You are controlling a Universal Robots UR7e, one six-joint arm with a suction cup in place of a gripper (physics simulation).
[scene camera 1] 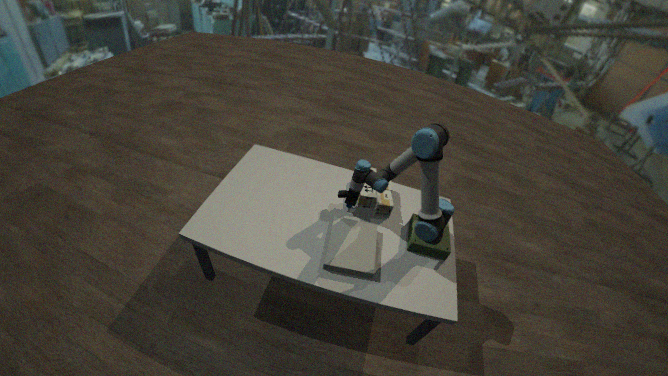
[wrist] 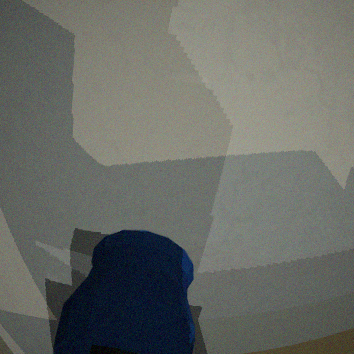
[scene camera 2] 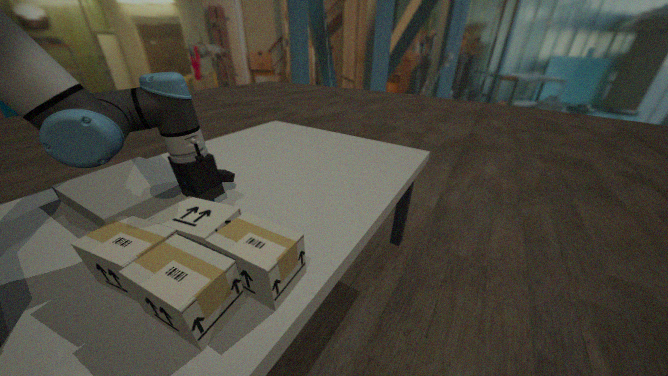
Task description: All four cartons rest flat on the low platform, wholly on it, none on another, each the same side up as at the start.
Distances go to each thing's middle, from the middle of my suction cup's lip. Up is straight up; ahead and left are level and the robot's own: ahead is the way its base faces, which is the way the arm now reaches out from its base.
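Scene:
Low grey platform [scene camera 2: 139,187]: 28 cm to the left of my suction cup, 8 cm behind it.

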